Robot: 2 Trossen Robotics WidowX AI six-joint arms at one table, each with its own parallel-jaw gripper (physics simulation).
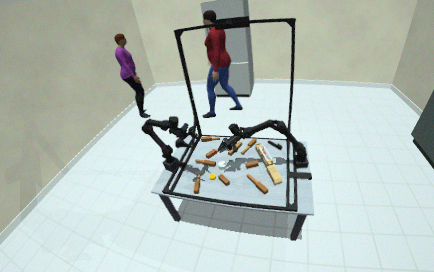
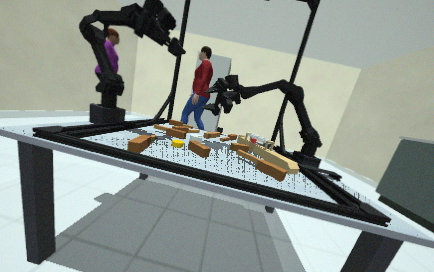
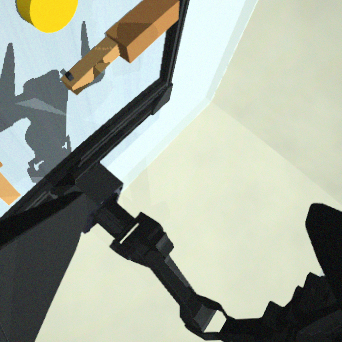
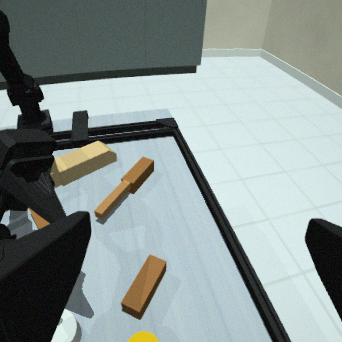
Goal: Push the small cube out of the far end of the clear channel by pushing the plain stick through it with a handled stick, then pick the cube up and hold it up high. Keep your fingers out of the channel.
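The clear channel [image 1: 268,160] [image 2: 261,138] lies on a tan base [image 1: 276,175] [image 2: 280,160] [image 4: 85,161] at the right of the table. The small red cube [image 1: 264,153] [image 2: 253,140] sits inside the channel. Several handled sticks lie scattered, one [image 1: 257,183] [image 2: 267,165] [image 4: 123,186] near the base's front end. I cannot tell which piece is the plain stick. My left gripper [image 1: 224,147] [image 2: 210,98] [image 3: 198,208] is open and empty, hanging above the table's far middle. My right gripper [image 1: 192,132] [image 2: 178,47] [image 4: 200,226] is open and empty, high over the far left corner.
A yellow disc [image 1: 212,176] [image 2: 177,143] [image 3: 47,13], a white disc [image 1: 222,164] and plain blocks [image 1: 223,179] [image 4: 144,286] lie mid-table. A black bar [image 1: 275,144] lies at the far right. A black frame [image 1: 232,201] rims the table. Two people walk behind.
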